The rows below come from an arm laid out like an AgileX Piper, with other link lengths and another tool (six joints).
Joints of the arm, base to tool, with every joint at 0 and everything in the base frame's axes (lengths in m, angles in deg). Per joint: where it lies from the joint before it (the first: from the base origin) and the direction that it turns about. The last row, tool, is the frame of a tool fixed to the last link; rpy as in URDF.
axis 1: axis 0 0 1 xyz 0.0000 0.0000 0.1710
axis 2: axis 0 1 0 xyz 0.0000 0.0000 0.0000
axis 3: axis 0 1 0 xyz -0.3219 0.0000 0.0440
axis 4: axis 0.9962 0 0.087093 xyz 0.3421 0.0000 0.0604
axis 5: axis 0 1 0 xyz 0.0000 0.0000 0.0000
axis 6: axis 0.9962 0 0.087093 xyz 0.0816 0.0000 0.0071
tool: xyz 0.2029 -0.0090 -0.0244 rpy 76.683 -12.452 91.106
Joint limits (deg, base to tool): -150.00..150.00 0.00..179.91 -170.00..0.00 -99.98..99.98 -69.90..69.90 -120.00..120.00
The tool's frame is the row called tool.
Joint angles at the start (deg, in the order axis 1, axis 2, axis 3, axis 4, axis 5, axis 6): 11.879 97.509 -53.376 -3.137 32.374 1.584
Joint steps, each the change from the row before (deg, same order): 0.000 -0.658 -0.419 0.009 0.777 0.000; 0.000 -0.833 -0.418 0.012 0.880 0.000; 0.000 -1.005 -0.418 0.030 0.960 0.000; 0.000 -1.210 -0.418 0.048 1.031 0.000; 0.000 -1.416 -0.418 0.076 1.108 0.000; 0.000 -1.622 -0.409 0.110 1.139 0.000; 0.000 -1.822 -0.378 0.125 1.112 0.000; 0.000 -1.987 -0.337 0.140 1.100 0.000; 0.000 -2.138 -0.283 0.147 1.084 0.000; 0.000 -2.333 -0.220 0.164 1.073 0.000; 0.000 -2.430 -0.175 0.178 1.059 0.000
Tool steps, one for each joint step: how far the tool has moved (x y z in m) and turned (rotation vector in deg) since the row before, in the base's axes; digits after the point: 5 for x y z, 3 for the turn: 0.00146 0.00018 0.00668 0.043 -0.299 -0.039; 0.00129 0.00013 0.00791 0.057 -0.368 -0.045; 0.00115 0.00015 0.00914 0.089 -0.456 -0.060; 0.00104 0.00019 0.01063 0.131 -0.584 -0.073; 0.00078 0.00023 0.01210 0.181 -0.705 -0.090; 0.00054 0.00031 0.01355 0.247 -0.861 -0.106; 0.00029 0.00034 0.01486 0.306 -1.049 -0.108; -0.00027 0.00030 0.01579 0.352 -1.178 -0.108; -0.00100 0.00020 0.01648 0.388 -1.286 -0.104; -0.00187 0.00011 0.01737 0.438 -1.421 -0.102; -0.00277 0.00000 0.01758 0.470 -1.482 -0.096
